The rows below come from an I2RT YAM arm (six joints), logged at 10 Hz.
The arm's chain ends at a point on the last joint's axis. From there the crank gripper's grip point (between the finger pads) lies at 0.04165 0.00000 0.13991 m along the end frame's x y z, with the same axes.
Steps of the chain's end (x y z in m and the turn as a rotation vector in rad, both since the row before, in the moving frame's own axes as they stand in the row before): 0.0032 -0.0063 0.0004 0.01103 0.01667 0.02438; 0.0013 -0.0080 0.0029 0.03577 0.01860 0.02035; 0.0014 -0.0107 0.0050 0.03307 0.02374 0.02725; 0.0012 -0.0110 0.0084 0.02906 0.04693 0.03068
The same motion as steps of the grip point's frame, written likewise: 0.0055 -0.0068 -0.0003 0.01103 0.01667 0.02438; 0.0039 -0.0121 0.0020 0.03577 0.01860 0.02035; 0.0048 -0.0141 0.0039 0.03307 0.02374 0.02725; 0.0078 -0.0137 0.0063 0.02906 0.04693 0.03068
